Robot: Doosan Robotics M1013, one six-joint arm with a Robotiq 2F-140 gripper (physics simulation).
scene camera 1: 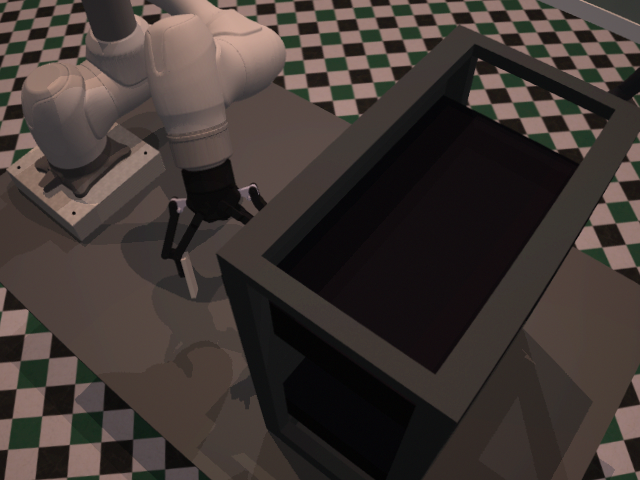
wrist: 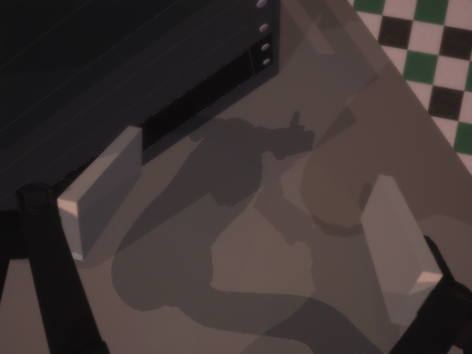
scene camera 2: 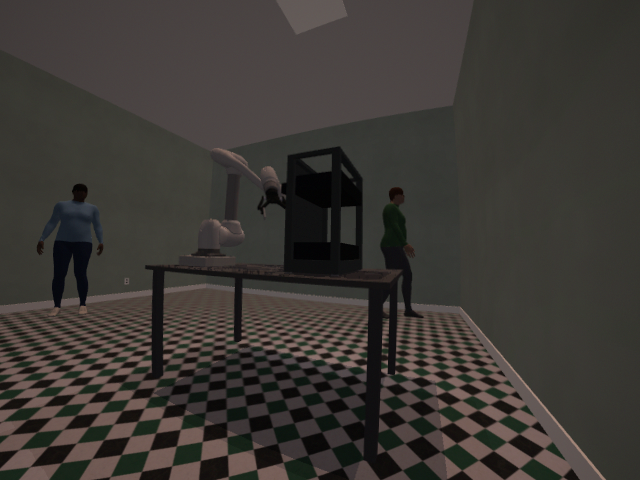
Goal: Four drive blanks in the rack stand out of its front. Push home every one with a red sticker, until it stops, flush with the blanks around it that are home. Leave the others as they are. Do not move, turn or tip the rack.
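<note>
The rack (scene camera 1: 341,323) (scene camera 2: 336,211) (wrist: 274,30) is a tall dark frame standing upright on the table. In the wrist view its dark lower panels and several round screw heads show at the upper left. No standing-out drive blank or red sticker can be made out; the face toward the arm is hidden in scene camera 1 and very dark in the wrist view. My gripper (scene camera 1: 219,245) (scene camera 2: 273,209) (wrist: 255,174) is open, its two pale pads wide apart with no object between them. It hangs above the table beside the rack, on the arm's side; one finger is partly hidden by the rack.
The arm's pale base block (scene camera 1: 118,191) (scene camera 2: 191,260) stands on the table (scene camera 1: 149,387) (scene camera 2: 258,276), beside the rack. The rack's top frame rises close to the gripper. A person in blue (scene camera 2: 77,222) and a person in green (scene camera 2: 393,222) stand beyond the table.
</note>
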